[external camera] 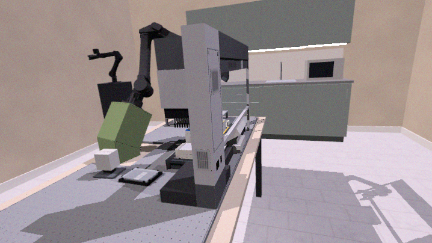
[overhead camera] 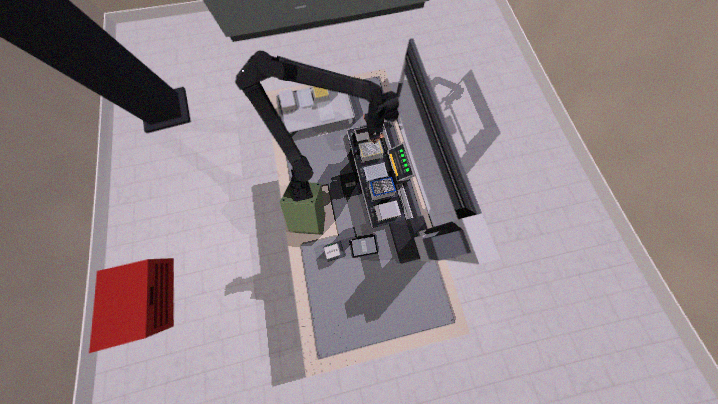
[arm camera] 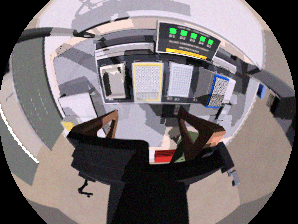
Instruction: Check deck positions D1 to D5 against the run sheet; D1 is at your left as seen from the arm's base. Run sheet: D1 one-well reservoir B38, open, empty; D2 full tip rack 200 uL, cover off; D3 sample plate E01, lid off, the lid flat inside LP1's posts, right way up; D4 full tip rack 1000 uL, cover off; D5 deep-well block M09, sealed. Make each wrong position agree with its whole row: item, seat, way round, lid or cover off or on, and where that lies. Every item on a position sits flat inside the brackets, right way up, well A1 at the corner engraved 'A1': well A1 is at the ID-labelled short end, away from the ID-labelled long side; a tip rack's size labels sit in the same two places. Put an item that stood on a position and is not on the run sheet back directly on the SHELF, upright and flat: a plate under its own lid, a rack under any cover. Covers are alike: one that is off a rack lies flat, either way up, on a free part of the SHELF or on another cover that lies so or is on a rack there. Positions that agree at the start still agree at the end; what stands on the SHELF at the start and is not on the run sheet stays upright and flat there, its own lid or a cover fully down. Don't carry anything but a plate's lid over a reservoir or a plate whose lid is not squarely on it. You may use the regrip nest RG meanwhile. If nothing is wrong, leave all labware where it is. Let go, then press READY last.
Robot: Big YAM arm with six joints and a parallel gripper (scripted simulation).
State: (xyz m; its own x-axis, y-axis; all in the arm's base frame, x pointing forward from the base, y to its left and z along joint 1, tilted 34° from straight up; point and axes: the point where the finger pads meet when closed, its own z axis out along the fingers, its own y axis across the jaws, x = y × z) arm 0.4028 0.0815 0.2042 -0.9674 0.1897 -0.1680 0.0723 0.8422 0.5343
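Now: hand 1 cm past the yellow-framed tip rack and 18 cm above it. Also, from my hand: one-well reservoir 1 cm ahead, 12 cm to the left, 21 cm below; then white block 3 cm behind, 37 cm to the right, 20 cm below; then blue-framed tip rack 3 cm behind, 25 cm to the right, 15 cm below.
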